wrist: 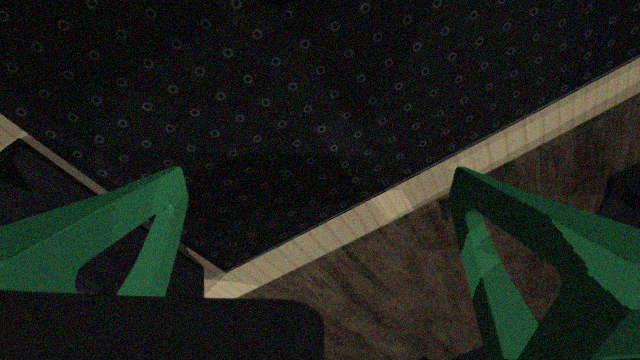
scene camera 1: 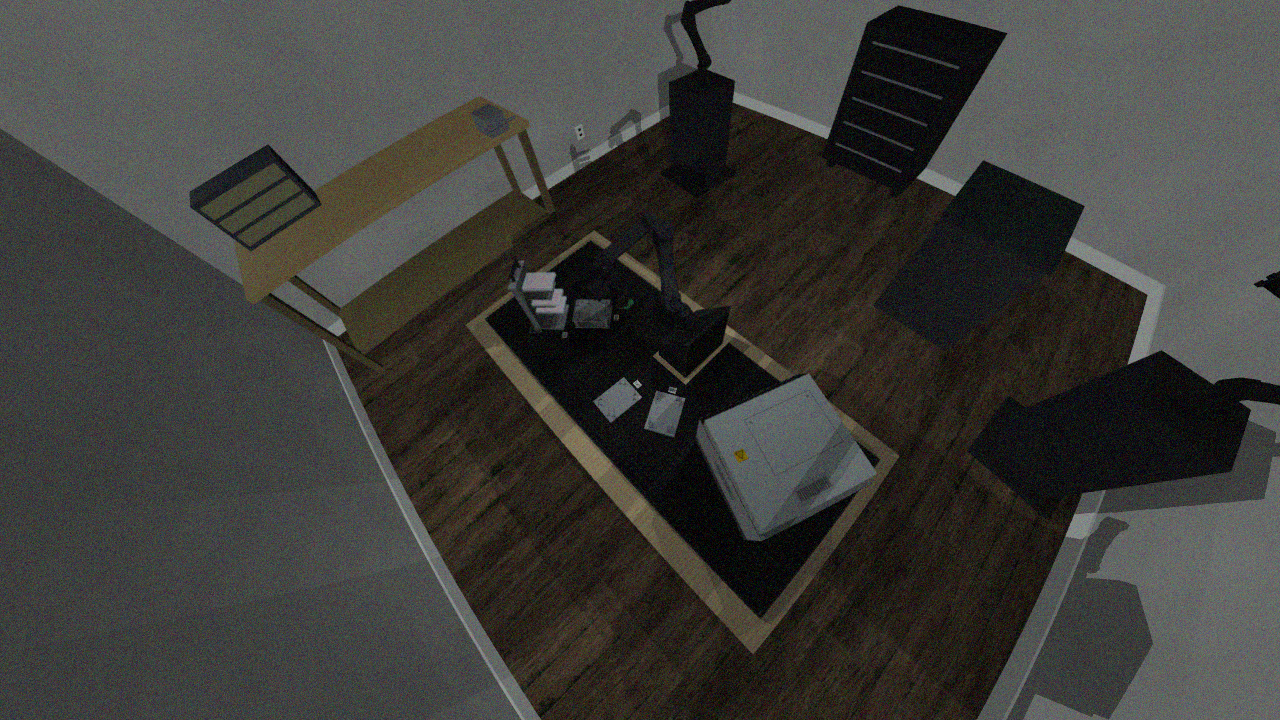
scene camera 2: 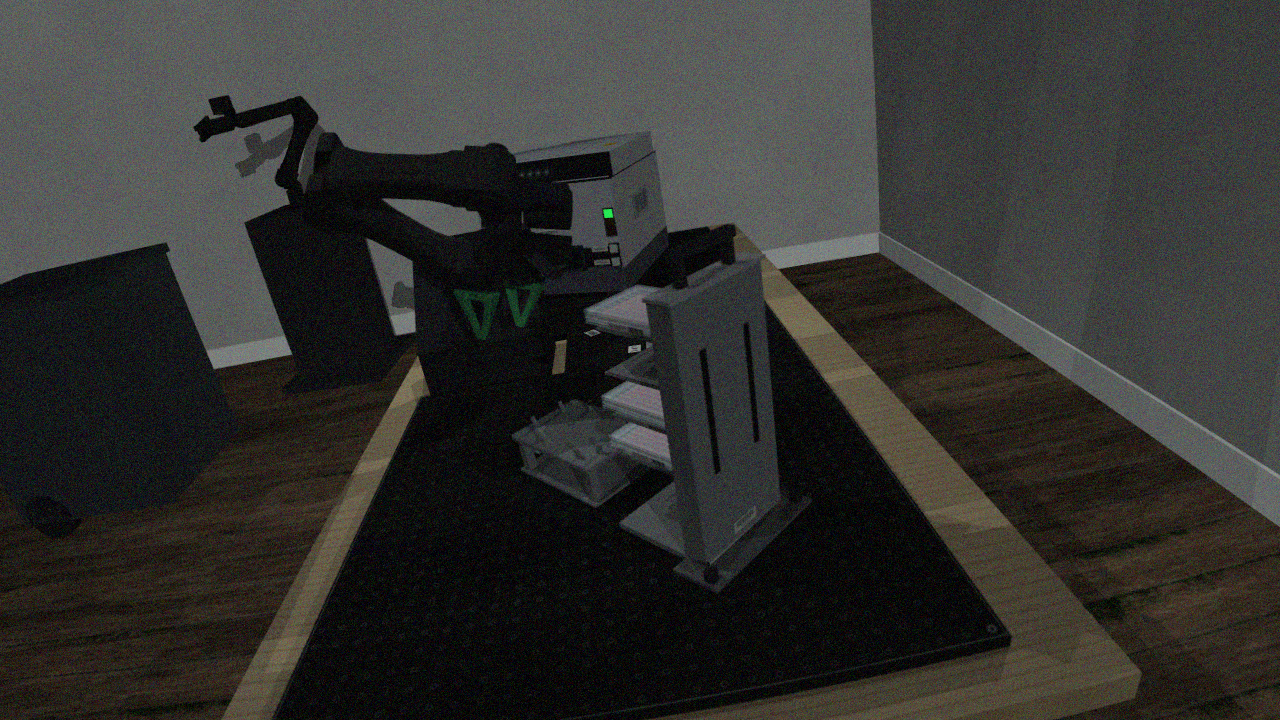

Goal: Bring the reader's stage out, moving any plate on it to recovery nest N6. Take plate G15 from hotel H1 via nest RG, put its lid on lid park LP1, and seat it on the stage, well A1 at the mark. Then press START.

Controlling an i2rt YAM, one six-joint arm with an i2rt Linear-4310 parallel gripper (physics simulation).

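Pixels of known places: gripper, between the fingertips: [wrist: 318, 181] [scene camera 1: 624, 298] [scene camera 2: 501, 333]; arm's base, origin of its link: [scene camera 1: 691, 324].
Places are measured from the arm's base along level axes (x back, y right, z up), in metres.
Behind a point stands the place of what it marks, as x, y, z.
Note:
My gripper [scene camera 2: 503, 329] {-0.124, 0.276, 0.011} [wrist: 318, 181] {-0.124, 0.276, 0.011} has green fingers, wide apart and empty, above the black board [scene camera 2: 501, 591] {-0.159, 0.640, -0.158} [wrist: 300, 50] {-0.092, 0.287, -0.158} near its edge. The grey hotel tower [scene camera 2: 720, 402] {-0.425, 0.601, 0.024} holds pale plates at several levels, including a top plate [scene camera 1: 539, 284] {-0.375, 0.501, 0.111} [scene camera 2: 617, 311] {-0.331, 0.534, 0.111}; labels are unreadable. A clear raised nest [scene camera 1: 591, 313] {-0.247, 0.388, -0.098} [scene camera 2: 572, 456] {-0.233, 0.469, -0.098} stands beside the hotel. The pale box-shaped reader [scene camera 1: 778, 438] {-0.152, -0.523, 0.176} [scene camera 2: 637, 197] {-0.312, -0.484, 0.038} shows a lit green square [scene camera 2: 607, 213] {-0.248, -0.328, 0.041}. Its stage cannot be made out; the arm hides part of its front in scene camera 2.
Two flat pale rectangles, one [scene camera 1: 617, 399] {-0.395, -0.001, -0.149} and another [scene camera 1: 665, 412] {-0.282, -0.169, -0.147}, lie between arm base and reader, each near a small white tag. A wooden rim [scene camera 1: 617, 488] {-0.602, -0.276, -0.171} [wrist: 320, 240] {0.142, 0.212, -0.171} surrounds the board. A wooden side table [scene camera 1: 393, 179] and dark cabinets stand farther off.

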